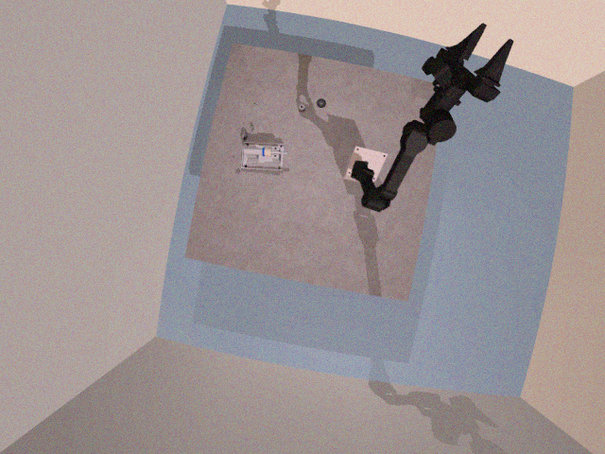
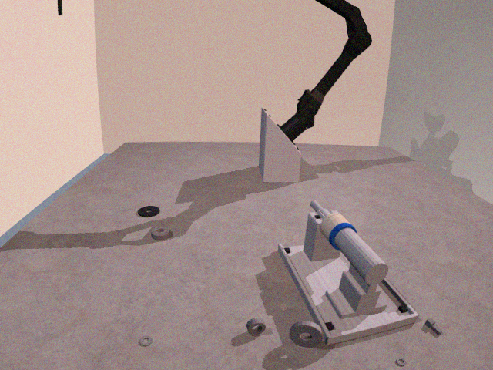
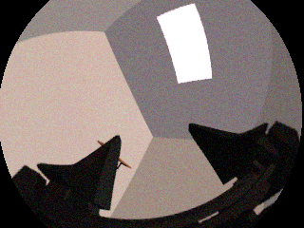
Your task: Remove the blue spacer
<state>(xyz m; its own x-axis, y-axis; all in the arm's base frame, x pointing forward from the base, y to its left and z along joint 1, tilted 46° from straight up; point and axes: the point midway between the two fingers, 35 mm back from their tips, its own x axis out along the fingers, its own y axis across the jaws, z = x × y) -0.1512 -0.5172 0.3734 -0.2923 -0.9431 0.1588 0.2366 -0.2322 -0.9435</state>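
Now: gripper tip 730 mm above the thin shaft, 550 mm short of it and 70 mm to the right of it. From my gripper tip the other things lie so: black washer: 800 mm below, 320 mm ahead, 270 mm to the right; grey ring: 800 mm below, 430 mm ahead, 230 mm to the right; cream spacer: 730 mm below, 570 mm ahead, 70 mm to the left.
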